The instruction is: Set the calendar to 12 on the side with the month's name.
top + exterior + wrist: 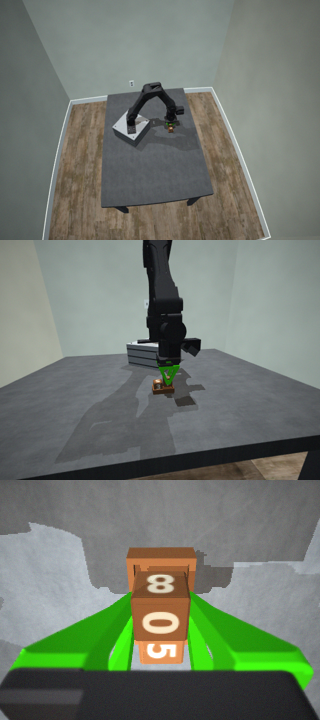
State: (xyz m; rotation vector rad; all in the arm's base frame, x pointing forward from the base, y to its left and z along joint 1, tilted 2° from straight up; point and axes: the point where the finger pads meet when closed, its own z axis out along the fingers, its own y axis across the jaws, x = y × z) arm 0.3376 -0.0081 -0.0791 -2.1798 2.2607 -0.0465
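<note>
Right now my hand is 2 cm to the left of the brown tray and 3 cm above it.
</note>
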